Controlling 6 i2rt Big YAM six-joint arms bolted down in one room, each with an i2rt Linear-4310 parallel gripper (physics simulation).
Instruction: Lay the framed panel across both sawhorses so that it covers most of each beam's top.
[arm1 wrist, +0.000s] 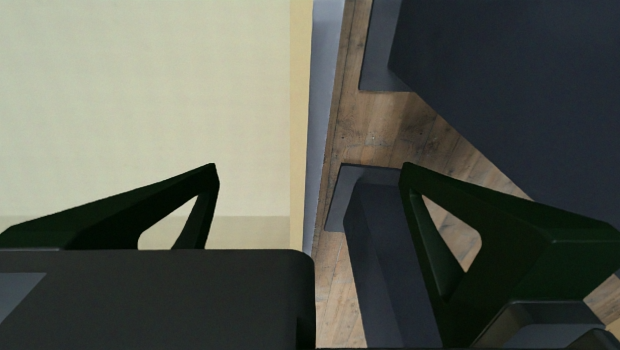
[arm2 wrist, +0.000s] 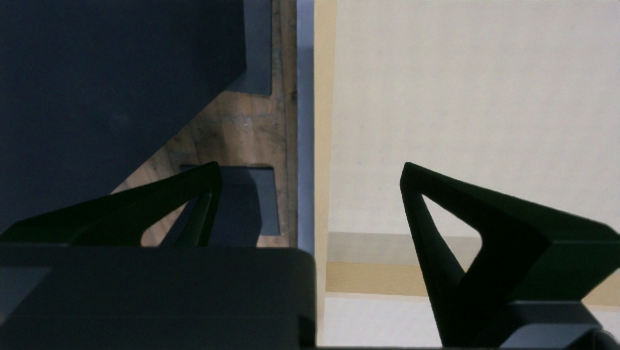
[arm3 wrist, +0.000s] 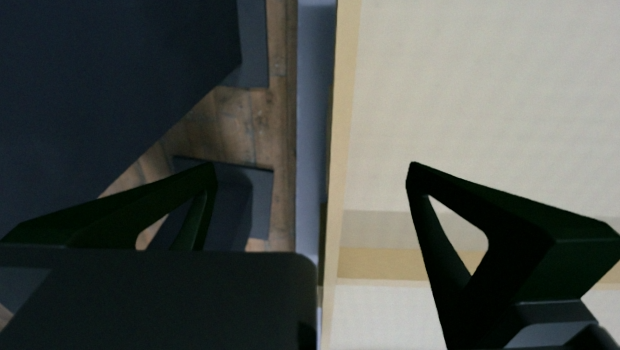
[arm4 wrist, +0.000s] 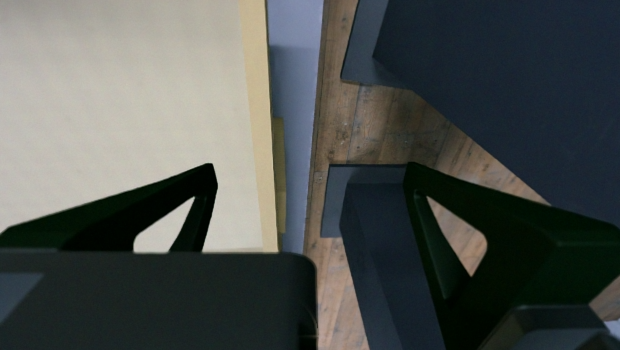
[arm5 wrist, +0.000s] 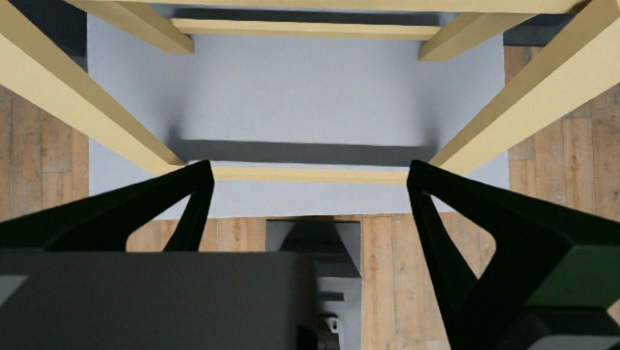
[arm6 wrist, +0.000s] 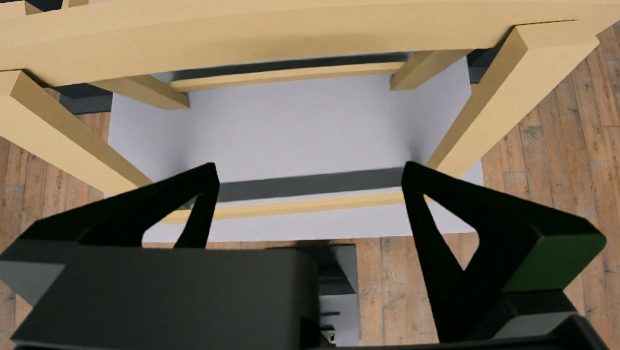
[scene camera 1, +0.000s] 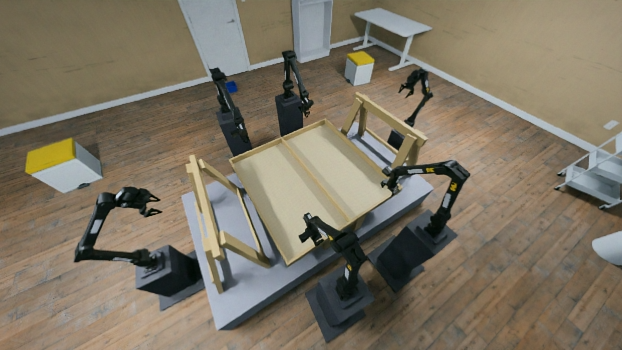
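The framed panel (arm1 wrist: 125, 100) (arm2 wrist: 450, 100) (arm3 wrist: 475, 100) (arm4 wrist: 125, 100) (scene camera 1: 275, 185) lies between two sawhorses, lower than their beams. In scene camera 1 the left sawhorse (scene camera 1: 206, 215) and right sawhorse (scene camera 1: 392, 116) stand apart from it. Grippers arm1 (arm1 wrist: 309, 172), arm2 (arm2 wrist: 311, 172), arm3 (arm3 wrist: 311, 172) and arm4 (arm4 wrist: 310, 172) are open, each above a rim rail that shows between its fingers; the height gap is unclear. Grippers arm5 (arm5 wrist: 310, 172) and arm6 (arm6 wrist: 310, 172) are open, each facing a sawhorse beam (arm5 wrist: 325, 5) (arm6 wrist: 275, 40).
A low grey platform (arm5 wrist: 310, 90) (arm6 wrist: 290, 125) (scene camera 1: 222, 305) carries the sawhorses and the panel's supports. Dark arm pedestals (arm1 wrist: 525, 90) (arm2 wrist: 100, 90) (scene camera 1: 170, 272) surround it. Yellow-topped boxes (scene camera 1: 65, 165) (scene camera 1: 360, 70) and a white cart (scene camera 1: 595, 177) stand farther off.
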